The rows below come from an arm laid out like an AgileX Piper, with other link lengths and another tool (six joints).
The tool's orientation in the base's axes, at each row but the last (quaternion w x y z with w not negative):
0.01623, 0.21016, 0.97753, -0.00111
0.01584, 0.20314, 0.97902, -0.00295
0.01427, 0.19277, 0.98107, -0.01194
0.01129, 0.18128, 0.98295, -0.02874
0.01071, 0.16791, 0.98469, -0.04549
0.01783, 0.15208, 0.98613, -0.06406
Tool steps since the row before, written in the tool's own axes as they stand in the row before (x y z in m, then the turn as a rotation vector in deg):
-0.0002, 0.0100, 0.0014, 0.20, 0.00, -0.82
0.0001, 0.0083, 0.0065, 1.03, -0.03, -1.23
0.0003, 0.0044, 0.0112, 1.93, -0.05, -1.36
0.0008, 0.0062, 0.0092, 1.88, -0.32, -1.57
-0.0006, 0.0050, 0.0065, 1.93, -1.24, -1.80
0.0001, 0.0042, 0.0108, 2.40, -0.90, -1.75
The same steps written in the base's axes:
0.0043, 0.0090, -0.0013, -0.21, 0.09, 0.81
0.0034, 0.0076, -0.0065, -0.99, 0.40, 1.20
0.0017, 0.0039, -0.0113, -1.84, 0.72, 1.30
0.0016, 0.0055, -0.0095, -1.89, 0.47, 1.52
0.0023, 0.0039, -0.0069, -2.24, -0.36, 1.83
0.0013, 0.0026, -0.0112, -2.59, 0.09, 1.71

